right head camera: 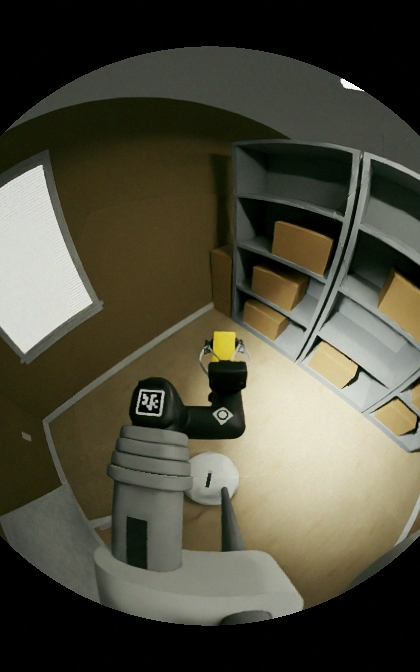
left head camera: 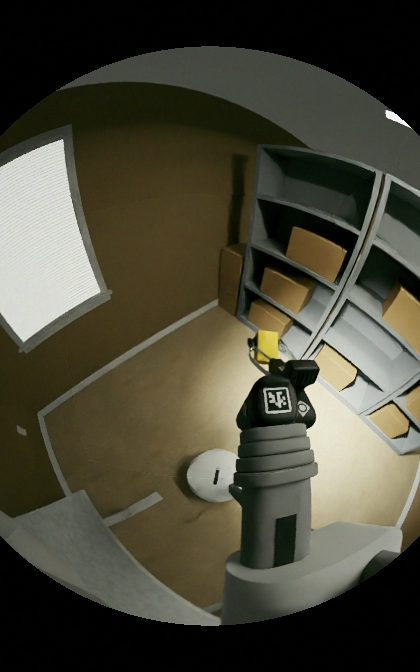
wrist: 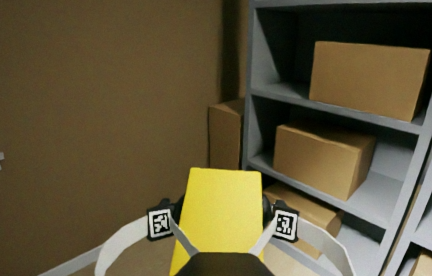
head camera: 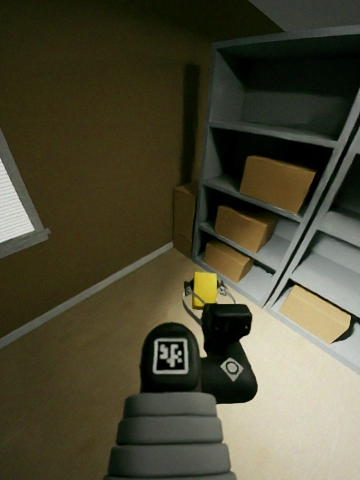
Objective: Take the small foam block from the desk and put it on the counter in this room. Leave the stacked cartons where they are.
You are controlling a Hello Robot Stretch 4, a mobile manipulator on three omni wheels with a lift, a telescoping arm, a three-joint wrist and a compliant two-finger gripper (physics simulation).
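Seen in the pictures: hand at its tool point: [right head camera: 223,341] [left head camera: 264,340] [wrist: 223,210] [head camera: 203,283]; robot's base at its link origin: [right head camera: 210,477] [left head camera: 215,474].
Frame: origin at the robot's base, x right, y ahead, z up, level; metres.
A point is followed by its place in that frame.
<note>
The small foam block is a yellow block [head camera: 205,284] {z 1.139, x 0.088, y 0.408 m} [left head camera: 267,341] {z 1.139, x 0.088, y 0.408 m} [right head camera: 224,341] {z 1.140, x 0.091, y 0.411 m} [wrist: 225,202] {z 1.139, x 0.090, y 0.409 m}. It stands upright between the two fingertips of my gripper [head camera: 205,290] {z 1.112, x 0.089, y 0.433 m} [left head camera: 267,345] {z 1.112, x 0.089, y 0.433 m} [right head camera: 224,346] {z 1.112, x 0.089, y 0.433 m} [wrist: 223,223] {z 1.112, x 0.089, y 0.433 m}, which is shut on it from both sides. The block is held up in the air, with floor and shelving behind it. A pale grey table top [left head camera: 95,545] {z 0.923, x -0.426, y -0.306 m} [right head camera: 47,530] shows at the lower left of both side head views; I cannot tell whether it is the desk or the counter. Tall brown cartons [head camera: 184,215] [left head camera: 231,280] [right head camera: 221,280] [wrist: 225,137] stand in the far corner.
Grey shelving [head camera: 272,134] {z 1.399, x 0.600, y 1.325 m} [left head camera: 372,200] {z 1.653, x 0.850, y 1.061 m} [wrist: 335,111] {z 0.942, x 0.604, y 1.320 m} with several brown boxes stands beyond the gripper and to the right. A brown wall with a window [left head camera: 45,240] {z 1.373, x -1.088, y 0.938 m} [right head camera: 40,260] {z 1.348, x -1.073, y 0.953 m} is on the left. A white round base [left head camera: 207,475] {z 0.187, x -0.062, y 0.001 m} [right head camera: 222,470] {z 0.187, x 0.090, y 0.061 m} is on the floor below the arm.
</note>
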